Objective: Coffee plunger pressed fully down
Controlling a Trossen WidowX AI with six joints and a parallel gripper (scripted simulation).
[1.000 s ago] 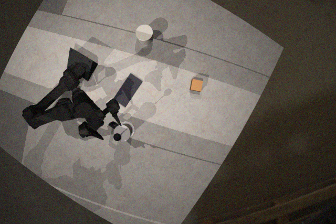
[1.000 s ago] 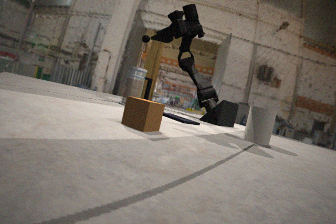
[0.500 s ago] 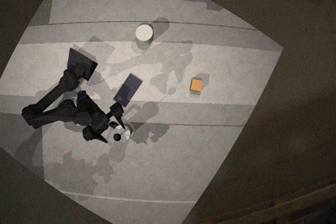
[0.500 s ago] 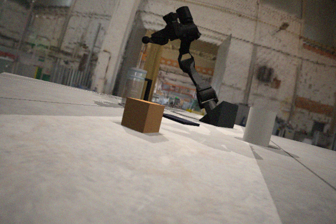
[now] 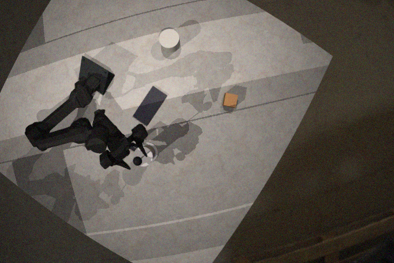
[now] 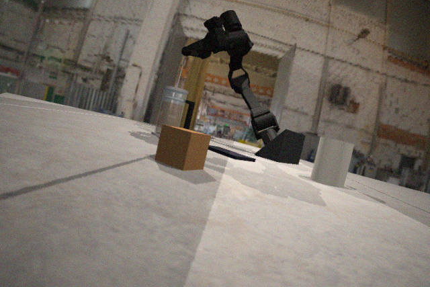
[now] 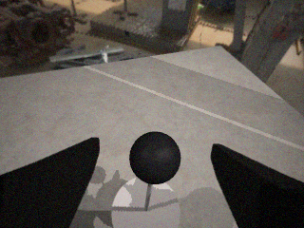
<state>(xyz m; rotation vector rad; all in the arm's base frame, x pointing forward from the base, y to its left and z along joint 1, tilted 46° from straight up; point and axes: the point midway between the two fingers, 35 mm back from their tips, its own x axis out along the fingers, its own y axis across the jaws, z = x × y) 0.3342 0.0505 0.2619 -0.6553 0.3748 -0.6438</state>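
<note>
Right now the coffee press is 20 mm behind my gripper tip and 130 mm below it. Also, from my gripper tip: white cylinder: 130 mm behind, 450 mm to the left, 220 mm below.
</note>
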